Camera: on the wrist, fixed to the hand. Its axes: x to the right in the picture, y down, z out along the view.
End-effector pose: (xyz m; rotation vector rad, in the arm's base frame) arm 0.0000 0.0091 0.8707 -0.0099 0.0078 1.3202
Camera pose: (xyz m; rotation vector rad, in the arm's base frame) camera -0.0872 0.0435 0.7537 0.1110 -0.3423 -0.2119
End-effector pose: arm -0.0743 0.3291 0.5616 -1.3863 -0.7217 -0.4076
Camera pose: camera 0.0217 0.2326 0.4987 -0.7738 -2.0446 -1.3804
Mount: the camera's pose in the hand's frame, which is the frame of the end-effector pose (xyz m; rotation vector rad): 0.0130 0.0933 -0.1166 -0.1239 -0.3800 -1.5183
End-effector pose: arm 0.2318 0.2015 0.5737 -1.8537 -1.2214 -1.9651
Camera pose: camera 0.2002 0.0702 0.6388 0.6740 1.6836 1.0761
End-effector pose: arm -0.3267 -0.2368 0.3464 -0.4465 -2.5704 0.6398
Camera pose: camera -0.2615 -0.1112 0.3959 1.5796 -2.3609 -0.0416
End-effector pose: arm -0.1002 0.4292 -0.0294 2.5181 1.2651 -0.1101
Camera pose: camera -0.0270 0.4241 0.1013 0.8480 2.4736 -0.7298
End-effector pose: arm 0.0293 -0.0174 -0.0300 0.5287 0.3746 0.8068
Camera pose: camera -0.0755 0.0812 -0.0719 0.1516 0.2652 -0.7278
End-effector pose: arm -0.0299 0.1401 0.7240 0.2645 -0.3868 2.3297
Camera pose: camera -0.1140 0.1265 0.6007 0.6515 -0.3159 0.7584
